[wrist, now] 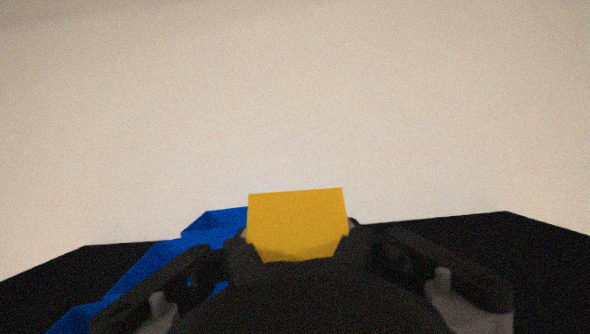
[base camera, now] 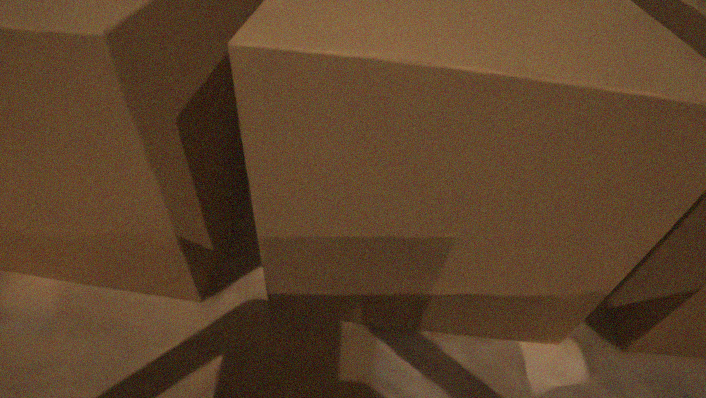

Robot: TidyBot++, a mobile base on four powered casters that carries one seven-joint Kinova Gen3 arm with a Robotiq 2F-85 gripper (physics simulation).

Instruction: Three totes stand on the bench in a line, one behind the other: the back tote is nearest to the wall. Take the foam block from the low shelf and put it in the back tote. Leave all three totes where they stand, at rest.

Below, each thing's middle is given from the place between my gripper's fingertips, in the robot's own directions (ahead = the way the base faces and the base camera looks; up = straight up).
Scene:
Now: the yellow foam block [wrist: 295, 226] 30 mm behind my hand and 20 mm below it.

